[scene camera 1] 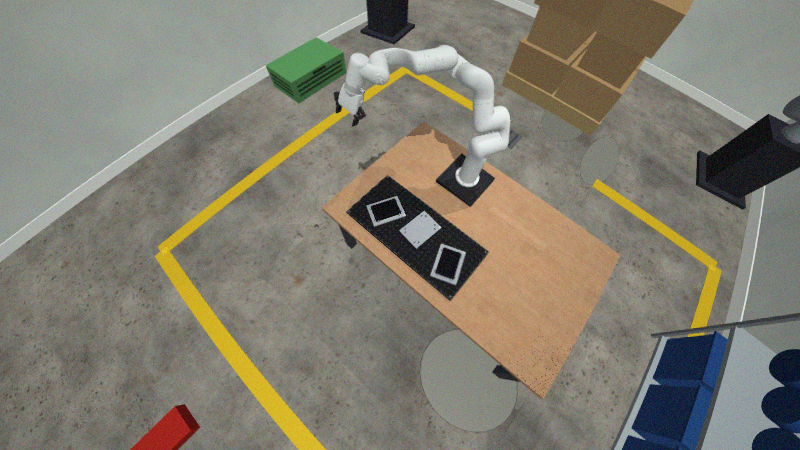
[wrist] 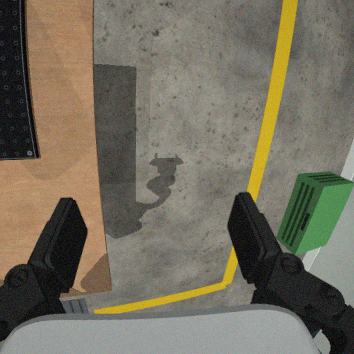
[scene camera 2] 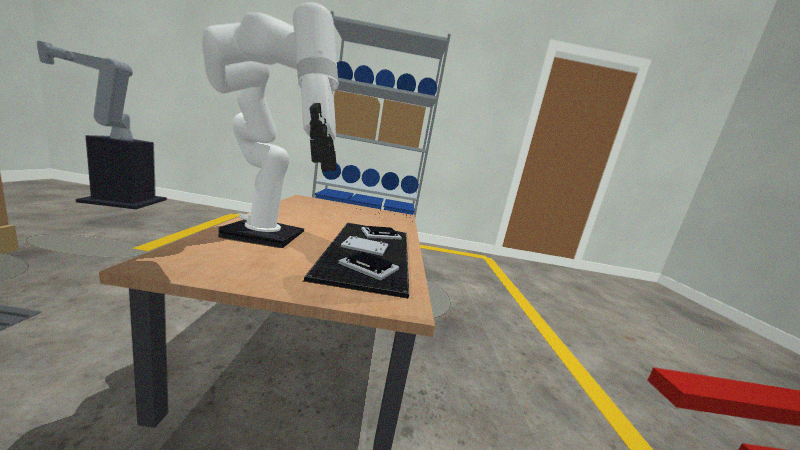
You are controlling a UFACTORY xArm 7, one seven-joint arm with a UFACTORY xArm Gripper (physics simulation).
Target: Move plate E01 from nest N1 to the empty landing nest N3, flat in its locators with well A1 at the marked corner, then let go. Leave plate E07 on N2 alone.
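Two dark plates sit in light grey outer nests on the black board (scene camera 1: 475,255) (scene camera 2: 338,278) (wrist: 11,100). One dark plate (scene camera 1: 386,210) (scene camera 2: 366,263) is at the board's end nearer scene camera 2, the other dark plate (scene camera 1: 448,263) (scene camera 2: 382,231) at its far end. The light grey middle nest (scene camera 1: 420,228) (scene camera 2: 364,244) holds no dark plate. Labels and marked corners are too small to read, so I cannot tell E01 from E07. My gripper (scene camera 1: 346,118) (scene camera 2: 327,162) (wrist: 157,211) is open and empty, raised high and well away from the plates. No plate shows in the wrist view.
The board lies along one long edge of the wooden table (scene camera 1: 537,268) (scene camera 2: 195,274) (wrist: 60,100). The arm's black base plate (scene camera 1: 447,180) (scene camera 2: 234,230) stands beside it. A green crate (scene camera 1: 306,68) (wrist: 317,212) is on the floor. A shelf rack (scene camera 2: 386,36) stands behind the table.
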